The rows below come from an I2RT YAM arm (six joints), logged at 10 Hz.
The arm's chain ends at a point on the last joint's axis. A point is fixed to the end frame.
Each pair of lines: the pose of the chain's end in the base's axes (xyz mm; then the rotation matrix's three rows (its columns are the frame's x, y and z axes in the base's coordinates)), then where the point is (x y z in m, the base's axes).
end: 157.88, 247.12, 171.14; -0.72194, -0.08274, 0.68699; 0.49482, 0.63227, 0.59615; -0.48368, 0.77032, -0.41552
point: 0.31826 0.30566 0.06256
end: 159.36, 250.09, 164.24; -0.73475, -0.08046, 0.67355; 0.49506, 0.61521, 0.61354; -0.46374, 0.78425, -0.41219
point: 0.31749 0.31295 0.05477
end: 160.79, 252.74, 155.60; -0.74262, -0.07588, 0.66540; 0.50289, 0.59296, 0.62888; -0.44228, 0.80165, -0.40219
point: 0.31737 0.31959 0.04625
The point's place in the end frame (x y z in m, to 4 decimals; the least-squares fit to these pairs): -0.0343 -0.0599 0.1902
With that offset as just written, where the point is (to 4 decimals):
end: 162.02, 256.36, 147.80; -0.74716, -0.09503, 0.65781; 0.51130, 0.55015, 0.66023; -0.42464, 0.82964, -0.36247
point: 0.3185 0.3314 0.0437
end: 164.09, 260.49, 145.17; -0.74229, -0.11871, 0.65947; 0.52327, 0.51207, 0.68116; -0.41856, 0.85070, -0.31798
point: 0.3221 0.3414 0.0481
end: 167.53, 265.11, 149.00; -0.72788, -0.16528, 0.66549; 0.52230, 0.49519, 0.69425; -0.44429, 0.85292, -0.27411
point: 0.3290 0.3496 0.0610
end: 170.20, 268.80, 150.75; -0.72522, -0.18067, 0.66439; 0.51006, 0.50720, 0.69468; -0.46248, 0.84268, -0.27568
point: 0.3323 0.3531 0.0637
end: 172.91, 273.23, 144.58; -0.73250, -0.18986, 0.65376; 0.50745, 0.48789, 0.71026; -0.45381, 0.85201, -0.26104
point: 0.3338 0.3617 0.0595
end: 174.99, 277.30, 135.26; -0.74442, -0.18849, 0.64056; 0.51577, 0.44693, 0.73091; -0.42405, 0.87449, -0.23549
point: 0.3336 0.3719 0.0526
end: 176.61, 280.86, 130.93; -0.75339, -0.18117, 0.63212; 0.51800, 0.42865, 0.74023; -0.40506, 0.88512, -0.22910
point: 0.3335 0.3782 0.0482
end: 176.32, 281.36, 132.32; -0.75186, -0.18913, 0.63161; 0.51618, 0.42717, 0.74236; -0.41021, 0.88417, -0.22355
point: 0.3336 0.3793 0.0509
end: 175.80, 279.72, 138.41; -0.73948, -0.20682, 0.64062; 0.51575, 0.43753, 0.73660; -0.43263, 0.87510, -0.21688
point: 0.3354 0.3759 0.0596
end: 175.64, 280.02, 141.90; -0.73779, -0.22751, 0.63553; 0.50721, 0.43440, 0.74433; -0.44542, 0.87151, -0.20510
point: 0.3355 0.3782 0.0660
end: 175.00, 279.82, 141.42; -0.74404, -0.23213, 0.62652; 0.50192, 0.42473, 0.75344; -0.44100, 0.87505, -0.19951
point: 0.3336 0.3805 0.0662
